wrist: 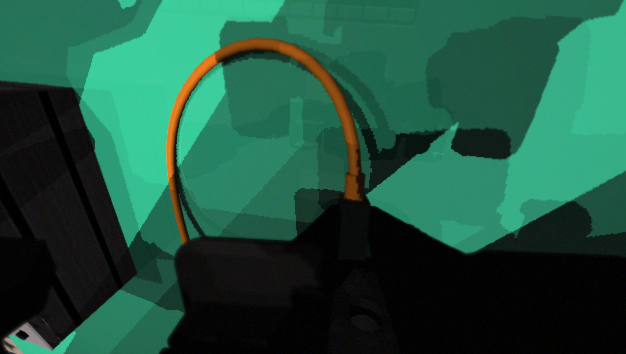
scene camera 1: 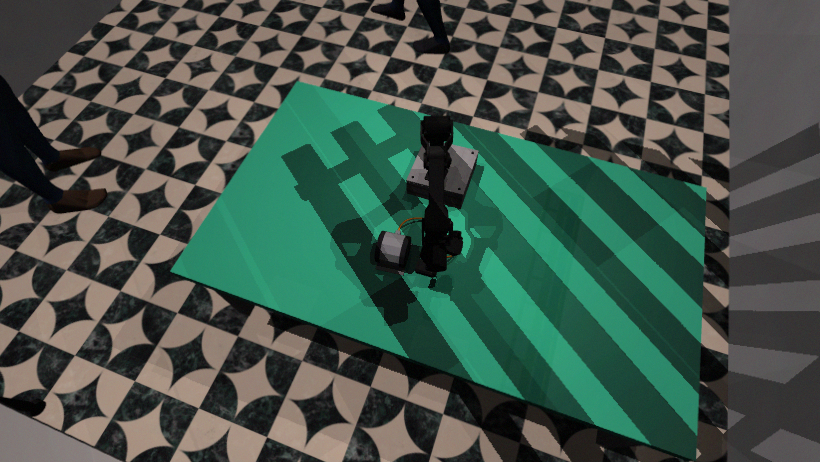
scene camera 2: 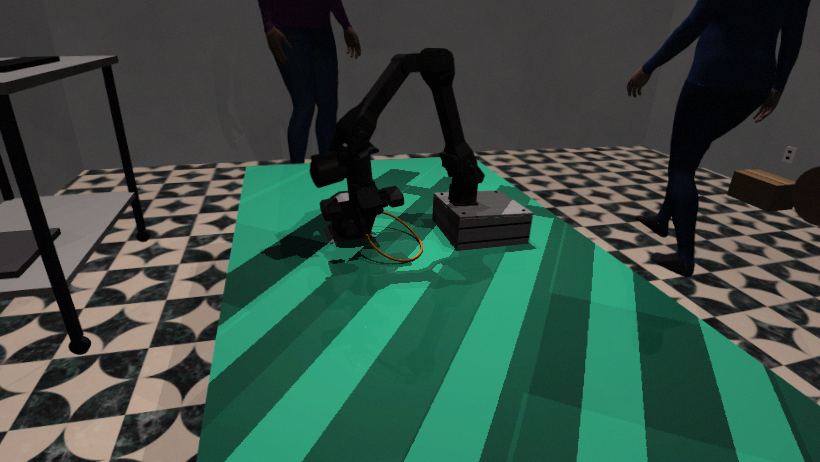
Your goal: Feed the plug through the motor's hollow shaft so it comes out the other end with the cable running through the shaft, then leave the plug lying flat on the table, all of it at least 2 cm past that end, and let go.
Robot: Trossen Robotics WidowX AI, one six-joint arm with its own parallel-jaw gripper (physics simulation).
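Places are measured from the arm's base along level axes (x left, y up, z ahead), in millimetres.
Pixels of known places: gripper, fingertip midpoint: [wrist: 352, 213] [scene camera 2: 365, 234]; arm's base, link origin: [scene camera 2: 463, 201].
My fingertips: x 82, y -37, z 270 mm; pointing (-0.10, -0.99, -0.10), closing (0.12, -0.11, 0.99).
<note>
For each thing: its middle in the pictures, then the offset to it from my fingertips. Level surfaces: height alone.
- motor, body centre: [scene camera 2: 349, 215] [scene camera 1: 393, 248] dx -115, dy +3, dz +27 mm
- dark rectangular plug, body centre: [wrist: 351, 226] dx -6, dy +3, dz +1 mm
- green table, surface height: dy -48 mm
The motor [scene camera 1: 392, 248], a light grey cylinder with dark ends, lies on its side on the green table; in scene camera 2 the arm mostly hides it. My gripper [scene camera 1: 423, 266] [scene camera 2: 351, 221] [wrist: 352, 213] is low over the table, close beside the motor's end on the arm side. It is shut on the dark rectangular plug [wrist: 354, 230]; the plug's front end is hidden between the fingers. The orange cable [scene camera 1: 409, 219] [scene camera 2: 421, 247] [wrist: 172, 131] bows from the plug's rear in a loop back towards the motor. The shaft opening is not clear in any view.
The arm's grey box-shaped base [scene camera 1: 459, 166] [scene camera 2: 493, 229] [wrist: 55, 190] stands on the green table [scene camera 1: 241, 229] [scene camera 2: 436, 401], behind the gripper in scene camera 1. Striped shadows cross the table. A grey side table [scene camera 2: 63, 71] and two people stand beyond its edges.
</note>
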